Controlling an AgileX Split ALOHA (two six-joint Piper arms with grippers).
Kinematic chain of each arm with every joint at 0, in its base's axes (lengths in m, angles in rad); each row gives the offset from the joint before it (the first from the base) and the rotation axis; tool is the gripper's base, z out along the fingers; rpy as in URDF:
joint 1: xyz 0 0 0.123 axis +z
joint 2: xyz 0 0 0 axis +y
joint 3: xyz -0.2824 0 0.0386 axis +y
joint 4: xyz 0.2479 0 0.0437 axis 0.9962 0 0.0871
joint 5: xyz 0 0 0 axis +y
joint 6: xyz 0.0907 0 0.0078 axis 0.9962 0 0.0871
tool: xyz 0 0 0 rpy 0 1.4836 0
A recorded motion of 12 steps. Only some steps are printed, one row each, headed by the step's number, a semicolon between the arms.
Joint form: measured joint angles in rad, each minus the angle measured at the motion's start. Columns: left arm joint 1, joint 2, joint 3, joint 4, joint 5, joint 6; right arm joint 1, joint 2, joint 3, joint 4, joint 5, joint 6.
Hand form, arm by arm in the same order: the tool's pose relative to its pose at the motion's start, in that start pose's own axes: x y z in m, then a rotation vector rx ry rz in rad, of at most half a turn. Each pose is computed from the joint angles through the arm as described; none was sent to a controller.
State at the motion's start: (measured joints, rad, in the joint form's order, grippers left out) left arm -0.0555 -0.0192 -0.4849 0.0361 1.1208 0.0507; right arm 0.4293 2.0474 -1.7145 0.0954 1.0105 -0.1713
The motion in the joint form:
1: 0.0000 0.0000 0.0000 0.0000 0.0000 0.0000; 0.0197 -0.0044 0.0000 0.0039 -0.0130 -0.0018
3: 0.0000 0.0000 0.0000 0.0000 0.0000 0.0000; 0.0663 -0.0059 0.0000 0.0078 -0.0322 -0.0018
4: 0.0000 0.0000 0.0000 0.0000 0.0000 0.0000; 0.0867 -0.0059 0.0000 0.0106 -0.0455 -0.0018
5: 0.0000 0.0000 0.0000 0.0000 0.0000 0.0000; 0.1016 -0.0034 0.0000 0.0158 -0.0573 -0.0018
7: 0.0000 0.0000 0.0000 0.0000 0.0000 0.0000; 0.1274 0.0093 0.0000 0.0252 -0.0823 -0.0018
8: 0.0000 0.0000 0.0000 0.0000 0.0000 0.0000; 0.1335 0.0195 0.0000 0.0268 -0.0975 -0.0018
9: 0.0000 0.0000 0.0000 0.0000 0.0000 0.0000; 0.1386 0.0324 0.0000 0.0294 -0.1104 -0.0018
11: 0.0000 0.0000 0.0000 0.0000 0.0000 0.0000; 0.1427 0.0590 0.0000 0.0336 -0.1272 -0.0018
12: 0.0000 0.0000 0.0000 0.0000 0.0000 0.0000; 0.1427 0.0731 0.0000 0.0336 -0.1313 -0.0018
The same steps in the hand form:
1: 0.0000 0.0000 0.0000 0.0000 0.0000 0.0000; -0.0022 0.0089 -0.0014 -0.0069 -0.0170 -0.0187
3: 0.0000 0.0000 0.0000 0.0000 0.0000 0.0000; -0.0053 0.0295 -0.0008 -0.0225 -0.0361 -0.0604
4: 0.0000 0.0000 0.0000 0.0000 0.0000 0.0000; -0.0068 0.0386 -0.0004 -0.0300 -0.0487 -0.0778
5: 0.0000 0.0000 0.0000 0.0000 0.0000 0.0000; -0.0079 0.0454 0.0010 -0.0380 -0.0578 -0.0885
7: 0.0000 0.0000 0.0000 0.0000 0.0000 0.0000; -0.0097 0.0572 0.0071 -0.0524 -0.0697 -0.1058
8: 0.0000 0.0000 0.0000 0.0000 0.0000 0.0000; -0.0105 0.0598 0.0117 -0.0546 -0.0744 -0.1094
9: 0.0000 0.0000 0.0000 0.0000 0.0000 0.0000; -0.0110 0.0620 0.0177 -0.0576 -0.0743 -0.1113
11: 0.0000 0.0000 0.0000 0.0000 0.0000 0.0000; -0.0109 0.0636 0.0298 -0.0615 -0.0646 -0.1103
12: 0.0000 0.0000 0.0000 0.0000 0.0000 0.0000; -0.0103 0.0633 0.0363 -0.0615 -0.0546 -0.1092

